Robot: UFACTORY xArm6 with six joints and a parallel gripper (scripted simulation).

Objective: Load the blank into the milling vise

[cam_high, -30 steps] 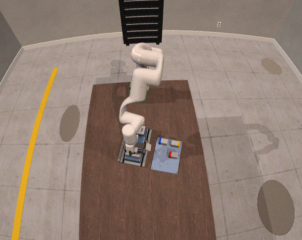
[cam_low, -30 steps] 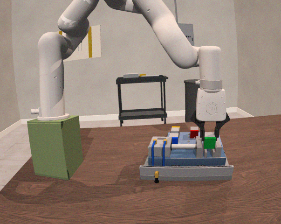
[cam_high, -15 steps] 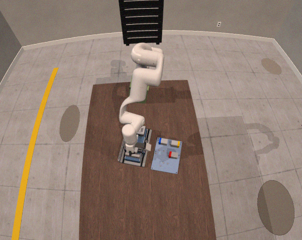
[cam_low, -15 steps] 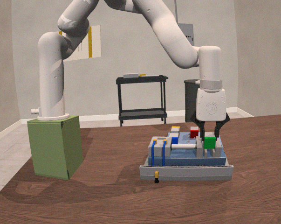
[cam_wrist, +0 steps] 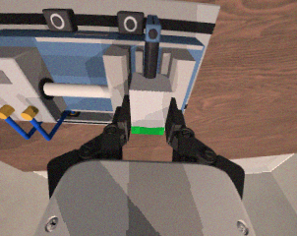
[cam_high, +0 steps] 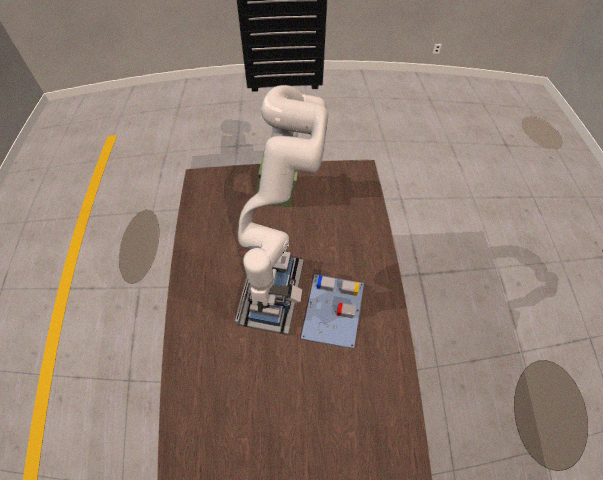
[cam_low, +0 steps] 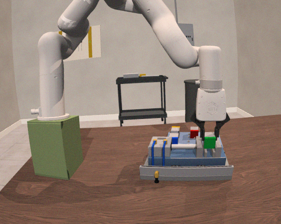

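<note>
Right now my hand is 2 cm above the green-ended blank. Round my hand: fixed jaw: 5 cm below, 3 cm ahead, 1 cm to the right; moving jaw: 5 cm below, 3 cm behind, 1 cm to the left; dark work stop rod: 4 cm to the left, 3 cm below, 2 cm ahead.
</note>
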